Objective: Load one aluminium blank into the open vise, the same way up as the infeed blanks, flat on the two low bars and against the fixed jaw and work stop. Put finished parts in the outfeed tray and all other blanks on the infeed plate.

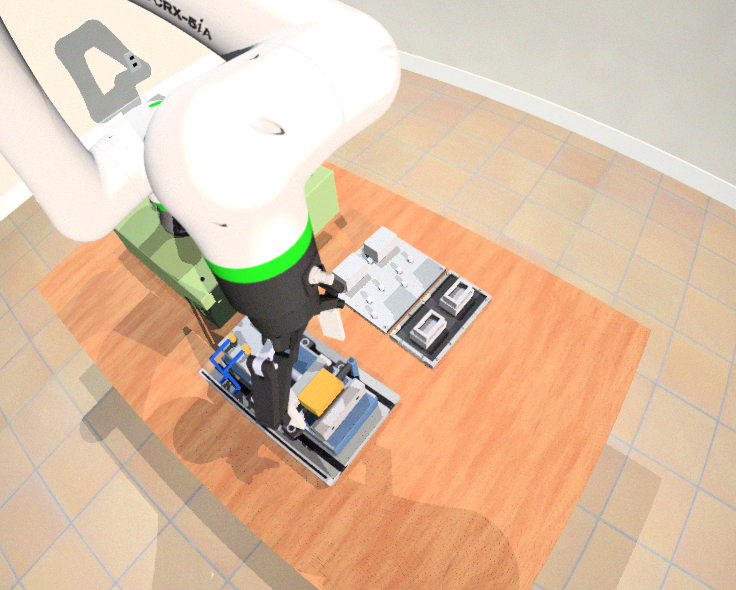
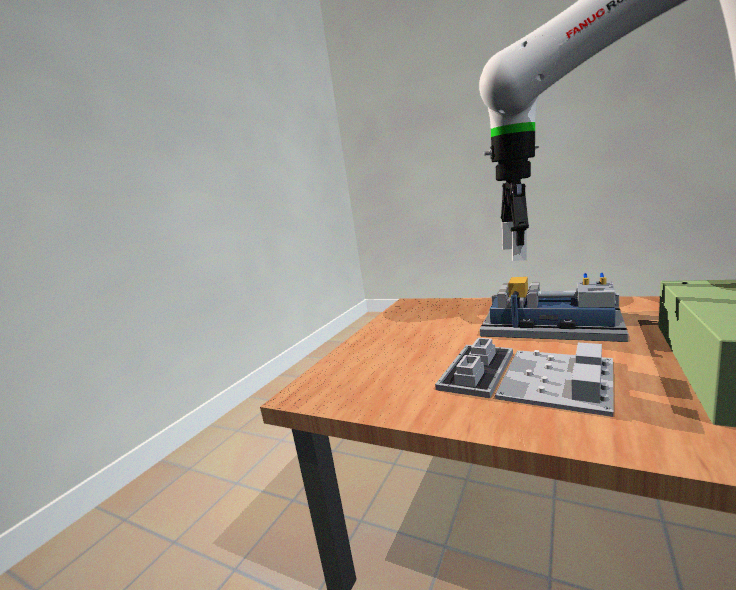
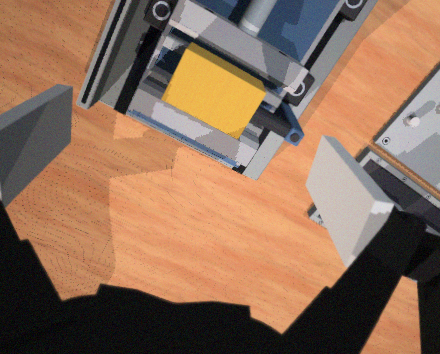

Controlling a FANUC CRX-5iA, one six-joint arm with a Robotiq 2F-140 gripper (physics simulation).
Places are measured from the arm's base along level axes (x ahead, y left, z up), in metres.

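Pixels of known places: gripper, fingertip midpoint: (image 1: 315, 377) (image 2: 513, 254) (image 3: 195, 137).
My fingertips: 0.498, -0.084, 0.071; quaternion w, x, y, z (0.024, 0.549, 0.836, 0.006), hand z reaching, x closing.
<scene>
Ahead of a thing's pixels: the offset from my fingertips to its middle, as dx, dy, dz. "pt": to the spot under its first point.
A yellow block @[-0.008, +0.002, -0.082] (image 1: 321, 391) (image 2: 517, 287) (image 3: 215, 92) sits between the jaws of the blue and grey vise @[-0.075, -0.009, -0.130] (image 1: 356, 424) (image 2: 552, 316) (image 3: 300, 30) and stands higher than them; its underside and the low bars beneath are hidden. My gripper (image 1: 313, 374) (image 2: 512, 242) (image 3: 195, 137) is open and empty, above the vise's jaw end. Two grey blanks @[-0.179, +0.315, -0.154] (image 1: 379, 242) (image 2: 586, 382) stand at one side of the infeed plate @[-0.129, +0.271, -0.176] (image 1: 390, 307) (image 2: 516, 393) (image 3: 410, 140). Two hollow-topped finished parts @[pt +0.020, +0.205, -0.148] (image 1: 420, 336) @[pt +0.005, +0.350, -0.156] (image 2: 468, 377) stand in the black outfeed tray (image 1: 411, 352) (image 2: 460, 390).
The work stop, a blue bracket @[pt -0.015, +0.072, -0.081] (image 3: 295, 136) with a dark rod, is beside the yellow block. Two blue bent tubes (image 1: 222, 362) rise at the vise's other end. A green machine base (image 1: 322, 196) (image 2: 688, 344) stands beyond that end. Small pegs rise from the infeed plate.
</scene>
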